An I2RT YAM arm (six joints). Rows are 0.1 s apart.
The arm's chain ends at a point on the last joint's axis. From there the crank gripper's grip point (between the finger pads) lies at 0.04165 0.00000 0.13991 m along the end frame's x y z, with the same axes.
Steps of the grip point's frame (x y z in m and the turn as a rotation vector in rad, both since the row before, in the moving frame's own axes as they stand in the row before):
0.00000, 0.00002, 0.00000, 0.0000, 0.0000, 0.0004
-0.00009, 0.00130, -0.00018, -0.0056, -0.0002, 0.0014
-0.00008, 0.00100, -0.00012, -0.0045, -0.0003, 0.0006
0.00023, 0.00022, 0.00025, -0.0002, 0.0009, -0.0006
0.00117, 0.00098, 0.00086, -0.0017, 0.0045, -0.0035
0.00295, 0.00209, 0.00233, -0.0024, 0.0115, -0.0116
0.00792, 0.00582, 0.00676, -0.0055, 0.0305, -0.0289
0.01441, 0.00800, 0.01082, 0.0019, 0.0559, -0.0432
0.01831, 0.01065, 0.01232, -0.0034, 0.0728, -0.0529
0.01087, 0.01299, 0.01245, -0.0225, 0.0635, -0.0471
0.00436, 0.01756, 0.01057, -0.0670, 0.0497, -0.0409
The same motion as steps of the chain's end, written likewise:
0.00000, 0.00000, 0.00000, 0.0000, 0.0000, 0.0004
-0.00006, 0.00046, -0.00019, -0.0056, -0.0002, 0.0014
-0.00004, 0.00035, -0.00013, -0.0045, -0.0003, 0.0006
0.00010, 0.00022, 0.00029, -0.0002, 0.0009, -0.0006
0.00054, 0.00089, 0.00105, -0.0017, 0.0045, -0.0035
0.00134, 0.00225, 0.00282, -0.0024, 0.0115, -0.0116
0.00368, 0.00632, 0.00809, -0.0055, 0.0305, -0.0289
0.00671, 0.01023, 0.01337, 0.0019, 0.0559, -0.0432
0.00829, 0.01265, 0.01572, -0.0034, 0.0728, -0.0529
0.00205, 0.01204, 0.01539, -0.0225, 0.0635, -0.0471
-0.00269, 0.01011, 0.01307, -0.0670, 0.0497, -0.0409

